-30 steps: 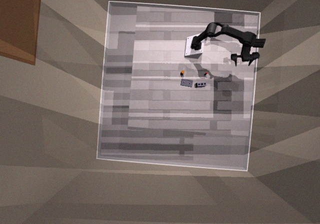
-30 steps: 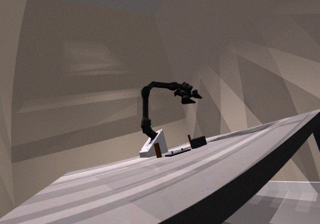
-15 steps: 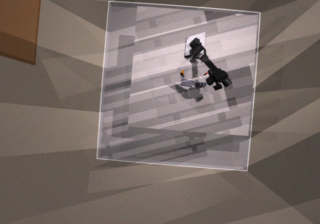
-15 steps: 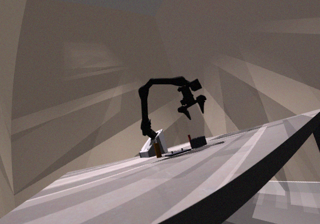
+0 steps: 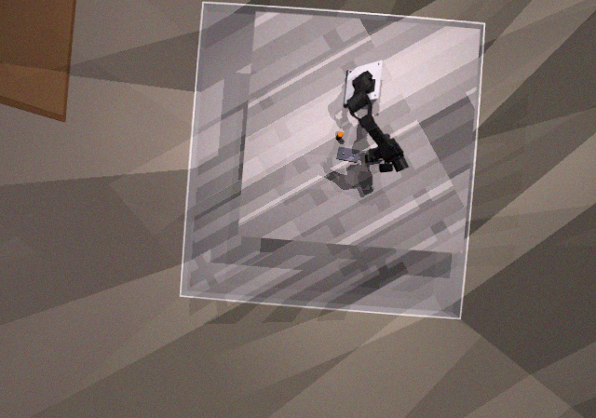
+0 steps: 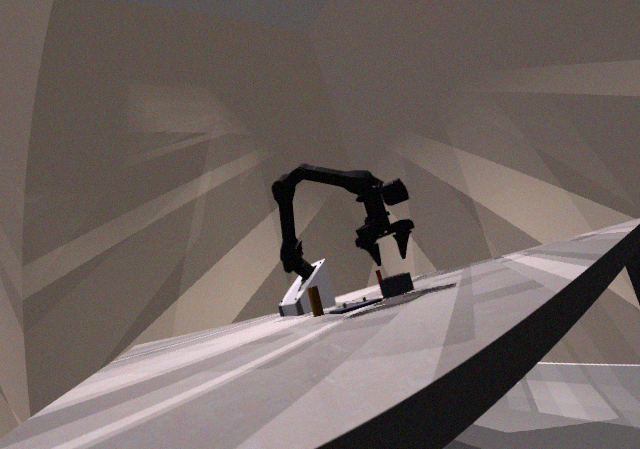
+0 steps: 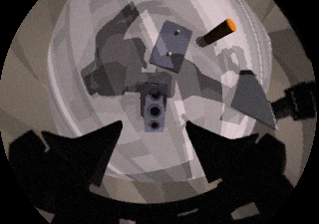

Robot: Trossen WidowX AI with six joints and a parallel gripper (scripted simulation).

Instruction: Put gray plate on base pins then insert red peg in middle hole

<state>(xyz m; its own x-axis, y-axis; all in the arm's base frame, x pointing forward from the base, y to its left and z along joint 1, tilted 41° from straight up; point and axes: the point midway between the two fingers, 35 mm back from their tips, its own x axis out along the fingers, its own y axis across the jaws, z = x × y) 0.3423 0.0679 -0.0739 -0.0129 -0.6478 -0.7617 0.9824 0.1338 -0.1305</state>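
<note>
Right now my gripper tip is 5 cm above the gray plate. The rest, counted from my gripper tip: base (15 cm to the right, 8 cm below, 1 cm behind); then orange cylinder (22 cm to the right, 10 cm behind, 5 cm below); then red peg (11 cm behind, 5 cm below, 3 cm to the left).
</note>
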